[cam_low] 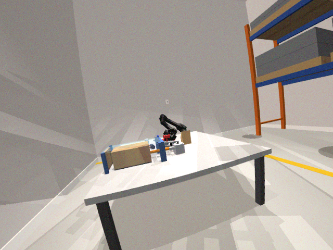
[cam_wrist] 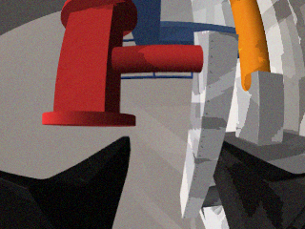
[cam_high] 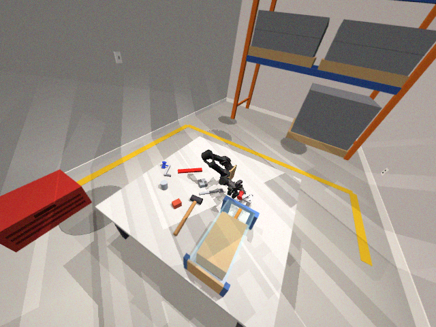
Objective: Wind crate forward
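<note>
My gripper tip is now 10 mm to the left of the red-knobbed winch handle, 10 mm short of it and 10 mm above it. From my gripper tip the other things lie so: grey hand winch 100 mm below, 60 mm behind, 10 mm to the right; then red knob 50 mm ahead, 20 mm to the right, 20 mm above; then frame 110 mm ahead, 30 mm to the left, 20 mm below.
</note>
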